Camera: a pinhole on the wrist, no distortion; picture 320 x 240 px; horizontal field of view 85.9 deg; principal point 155.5 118.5 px. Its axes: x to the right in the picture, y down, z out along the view. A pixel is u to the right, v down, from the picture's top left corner.
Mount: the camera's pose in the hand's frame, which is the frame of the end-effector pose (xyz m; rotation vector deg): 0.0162 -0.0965 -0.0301 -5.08 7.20 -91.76
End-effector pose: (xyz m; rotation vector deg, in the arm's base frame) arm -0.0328 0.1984 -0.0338 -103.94 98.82 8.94
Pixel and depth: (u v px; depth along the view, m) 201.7 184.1 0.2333
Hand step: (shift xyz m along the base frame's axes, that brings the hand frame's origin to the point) 0.2368 -0.0284 -0.1562
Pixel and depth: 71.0 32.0 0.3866
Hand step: 0.0247 0.2994 -0.2802
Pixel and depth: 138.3 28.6 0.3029
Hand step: 0.1459 0.2294 -0.1609
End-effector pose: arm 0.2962 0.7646 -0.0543 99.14 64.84 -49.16
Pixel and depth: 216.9 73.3 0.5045
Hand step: -0.3250 -0.4046 -0.2214
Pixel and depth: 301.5 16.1 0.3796
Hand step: -0.4823 -0.3096 -0.1174
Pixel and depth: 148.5 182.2 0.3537
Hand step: -0.0464 -0.1947 -0.3137
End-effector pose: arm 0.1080 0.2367 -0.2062 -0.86 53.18 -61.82
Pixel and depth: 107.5 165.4 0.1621
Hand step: 0.0517 -0.1436 0.0512
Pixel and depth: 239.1 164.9 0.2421
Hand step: -0.0201 -0.2777 0.1526
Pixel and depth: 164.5 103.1 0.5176
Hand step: 0.2234 -0.2995 0.3446
